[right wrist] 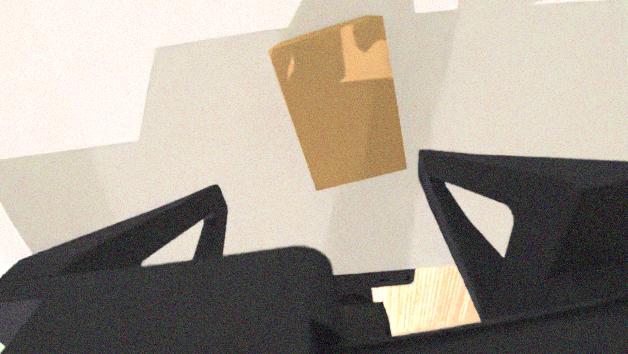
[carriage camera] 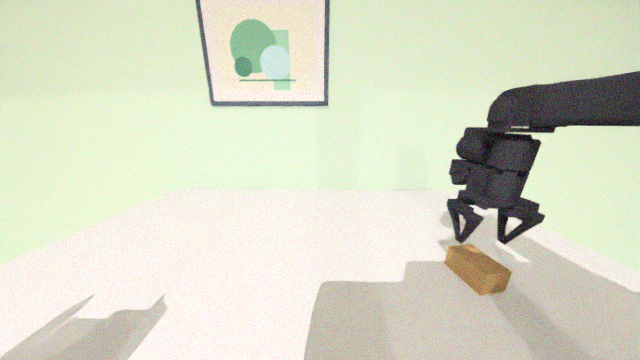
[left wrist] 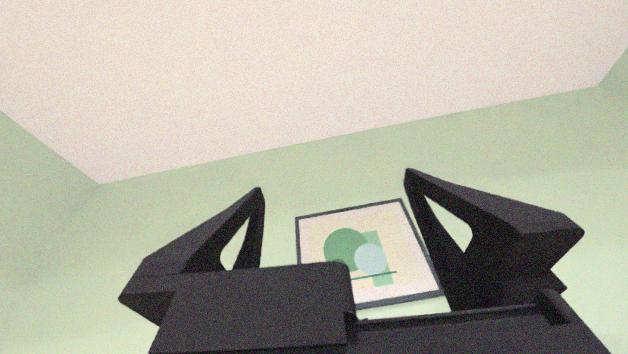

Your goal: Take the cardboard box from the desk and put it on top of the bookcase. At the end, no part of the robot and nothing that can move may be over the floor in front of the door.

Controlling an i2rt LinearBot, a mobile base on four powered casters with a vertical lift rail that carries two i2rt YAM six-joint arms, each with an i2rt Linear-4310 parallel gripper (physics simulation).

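Places are measured from the left arm's base along level axes (x up, y right, z ahead), in metres.
Where they show: left gripper, between the fingertips: (left wrist: 332, 185); right gripper, between the fingertips: (right wrist: 318, 180) (carriage camera: 480, 242).
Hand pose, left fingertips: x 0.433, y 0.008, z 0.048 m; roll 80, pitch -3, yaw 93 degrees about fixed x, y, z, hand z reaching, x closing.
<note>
After its pixels a point has its place.
The brown cardboard box (carriage camera: 472, 270) @(y 0.645, x 0.126, z 0.260 m) (right wrist: 350, 115) @(y 0.675, x 0.137, z 0.284 m) lies on the pale desk top (carriage camera: 225, 240) @(y 0.050, x 0.087, z 0.402 m) (right wrist: 210, 100) @(y 0.576, x 0.087, z 0.290 m), at the right in the carriage view and upper middle in the right wrist view. My right gripper (carriage camera: 482, 242) @(y 0.655, x 0.186, z 0.272 m) (right wrist: 318, 180) @(y 0.655, x 0.186, z 0.272 m) points down above the box, open and empty, with its fingertips apart from it. My left gripper (left wrist: 332, 185) @(y 0.008, x 0.433, z 0.048 m) is open and empty, raised toward the wall and ceiling. The bookcase and the door do not show in these views.
A framed picture (carriage camera: 310, 60) @(y 0.273, x 0.683, z 0.852 m) (left wrist: 320, 225) @(y -0.070, x 0.871, z 0.849 m) hangs on the green wall (carriage camera: 150, 145) @(y -0.553, x 0.312, z 0.867 m) (left wrist: 280, 170) @(y -0.280, x 1.331, z 0.870 m) behind the desk. Shadows fall across the desk top. A strip of wood-grained surface (right wrist: 435, 300) @(y 1.256, x -0.862, z -1.360 m) shows beyond the desk edge, low in the right wrist view.
</note>
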